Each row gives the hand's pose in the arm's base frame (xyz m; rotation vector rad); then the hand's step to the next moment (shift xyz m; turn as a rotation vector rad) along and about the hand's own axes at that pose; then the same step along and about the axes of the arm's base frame.
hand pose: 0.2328 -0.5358 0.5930 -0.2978 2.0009 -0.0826
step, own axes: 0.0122 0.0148 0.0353 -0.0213 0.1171 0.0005
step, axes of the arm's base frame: 0.0241 0.0139 -0.0289 -0.0111 0.1184 -0.0038
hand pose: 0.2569 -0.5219 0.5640 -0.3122 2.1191 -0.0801
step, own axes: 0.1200 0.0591 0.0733 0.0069 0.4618 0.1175
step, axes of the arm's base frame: -0.0108 0.0314 -0.1489 0.0071 0.4516 -0.1519
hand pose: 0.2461 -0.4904 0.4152 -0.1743 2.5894 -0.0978
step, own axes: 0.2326 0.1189 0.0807 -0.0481 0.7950 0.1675
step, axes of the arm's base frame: -0.1674 0.0814 -0.2003 0.0448 0.7873 -0.2012
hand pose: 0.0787 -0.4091 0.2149 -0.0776 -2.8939 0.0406
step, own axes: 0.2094 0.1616 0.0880 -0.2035 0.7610 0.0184
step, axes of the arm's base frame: -0.2163 0.1712 -0.0399 0.2301 0.7478 -0.0933
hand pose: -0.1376 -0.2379 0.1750 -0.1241 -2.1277 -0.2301
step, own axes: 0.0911 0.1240 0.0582 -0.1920 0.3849 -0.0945
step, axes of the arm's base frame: -0.0747 0.1334 0.0607 0.2498 0.3563 -0.0679
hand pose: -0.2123 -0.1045 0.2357 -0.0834 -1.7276 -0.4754
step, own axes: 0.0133 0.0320 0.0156 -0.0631 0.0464 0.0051
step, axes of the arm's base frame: -0.0073 0.0320 0.0191 0.0236 0.0570 -0.0485
